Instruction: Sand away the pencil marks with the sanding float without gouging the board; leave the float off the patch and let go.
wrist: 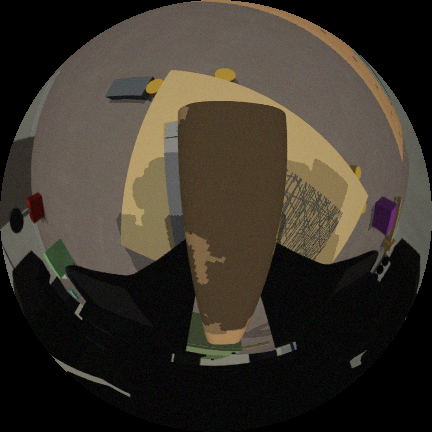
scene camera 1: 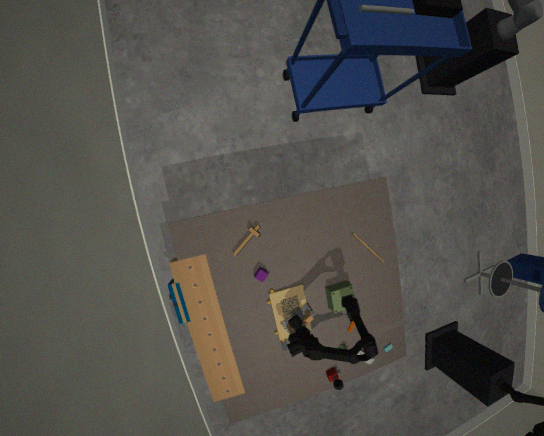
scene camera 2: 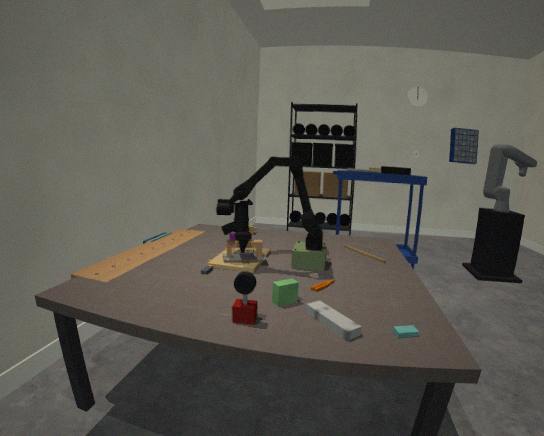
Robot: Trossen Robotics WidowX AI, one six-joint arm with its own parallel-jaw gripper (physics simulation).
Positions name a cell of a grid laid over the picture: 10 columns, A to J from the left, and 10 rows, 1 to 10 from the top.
The table carries a red block with black knob (scene camera 2: E8). Also in view: the gripper (wrist: F6), a pale wooden board (scene camera 1: F7) and a long drilled plank (scene camera 1: D7).
The pale wooden board also shows in the wrist view (wrist: D6). The long drilled plank shows as well in scene camera 2 (scene camera 2: B7).
